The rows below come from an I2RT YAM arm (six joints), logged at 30 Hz.
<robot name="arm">
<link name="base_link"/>
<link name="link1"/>
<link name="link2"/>
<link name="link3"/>
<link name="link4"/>
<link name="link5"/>
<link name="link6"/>
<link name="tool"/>
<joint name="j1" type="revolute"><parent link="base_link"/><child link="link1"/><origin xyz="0 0 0.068" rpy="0 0 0"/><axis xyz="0 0 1"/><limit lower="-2.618" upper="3.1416"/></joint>
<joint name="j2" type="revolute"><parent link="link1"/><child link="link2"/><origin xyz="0.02 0.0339 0.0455" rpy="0 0 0"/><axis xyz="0 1 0"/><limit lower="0" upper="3.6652"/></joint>
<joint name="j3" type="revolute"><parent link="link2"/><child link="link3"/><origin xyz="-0.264 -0.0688 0" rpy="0 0 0"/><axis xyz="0 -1 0"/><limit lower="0" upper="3.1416"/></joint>
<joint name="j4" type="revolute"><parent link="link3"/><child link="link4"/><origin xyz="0.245 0.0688 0.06" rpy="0 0 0"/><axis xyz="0 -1 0"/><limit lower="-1.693" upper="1.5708"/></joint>
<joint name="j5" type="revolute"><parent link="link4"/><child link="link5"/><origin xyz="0.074 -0.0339 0.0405" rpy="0 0 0"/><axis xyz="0 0 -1"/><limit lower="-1.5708" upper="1.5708"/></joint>
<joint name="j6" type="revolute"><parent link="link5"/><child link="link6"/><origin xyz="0.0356 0 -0.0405" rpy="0 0 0"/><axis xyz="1 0 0"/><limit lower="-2.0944" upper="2.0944"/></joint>
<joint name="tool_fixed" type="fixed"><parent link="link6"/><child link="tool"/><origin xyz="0 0 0" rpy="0 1.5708 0"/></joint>
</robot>
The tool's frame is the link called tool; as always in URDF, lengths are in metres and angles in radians.
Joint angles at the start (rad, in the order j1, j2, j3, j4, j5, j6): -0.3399, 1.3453, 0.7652, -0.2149, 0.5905, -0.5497
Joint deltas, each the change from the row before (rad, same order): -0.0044, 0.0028, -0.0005, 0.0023, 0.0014, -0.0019; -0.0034, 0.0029, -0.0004, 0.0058, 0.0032, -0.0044; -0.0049, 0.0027, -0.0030, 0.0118, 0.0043, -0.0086; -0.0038, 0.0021, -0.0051, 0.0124, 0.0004, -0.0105; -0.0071, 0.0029, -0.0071, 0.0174, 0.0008, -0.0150; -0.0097, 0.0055, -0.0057, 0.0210, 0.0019, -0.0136; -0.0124, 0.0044, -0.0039, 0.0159, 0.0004, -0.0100; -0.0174, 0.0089, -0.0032, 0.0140, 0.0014, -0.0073; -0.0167, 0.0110, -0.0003, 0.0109, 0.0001, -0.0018; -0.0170, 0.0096, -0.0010, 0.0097, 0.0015, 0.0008; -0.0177, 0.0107, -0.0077, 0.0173, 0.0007, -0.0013; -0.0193, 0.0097, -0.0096, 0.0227, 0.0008, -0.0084; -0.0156, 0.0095, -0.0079, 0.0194, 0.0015, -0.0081; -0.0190, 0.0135, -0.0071, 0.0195, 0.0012, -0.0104; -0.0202, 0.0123, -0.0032, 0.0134, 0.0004, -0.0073
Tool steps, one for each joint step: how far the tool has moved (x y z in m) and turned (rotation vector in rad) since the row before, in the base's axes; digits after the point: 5 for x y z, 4 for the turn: -0.00017, -0.00125, -0.00067, -0.0013, 0.0026, -0.0043; 0.00016, -0.00114, -0.00039, -0.0046, 0.0016, -0.0030; -0.00004, -0.00154, -0.00069, -0.0080, 0.0016, -0.0029; -0.00017, -0.00106, -0.00120, -0.0058, 0.0029, 0.0020; -0.00047, -0.00192, -0.00164, -0.0084, 0.0043, 0.0010; -0.00017, -0.00284, -0.00157, -0.0095, 0.0014, -0.0033; -0.00068, -0.00341, -0.00113, -0.0065, 0.0005, -0.0070; -0.00104, -0.00482, -0.00219, -0.0041, 0.0041, -0.0143; -0.00061, -0.00479, -0.00210, -0.0005, 0.0018, -0.0158; -0.00110, -0.00476, -0.00204, -0.0003, 0.0006, -0.0185; -0.00179, -0.00466, -0.00382, -0.0003, 0.0022, -0.0175; -0.00222, -0.00498, -0.00371, -0.0044, 0.0037, -0.0151; -0.00179, -0.00407, -0.00337, -0.0040, 0.0050, -0.0121; -0.00205, -0.00503, -0.00417, -0.0028, 0.0096, -0.0140; -0.00218, -0.00536, -0.00317, -0.0009, 0.0078, -0.0164
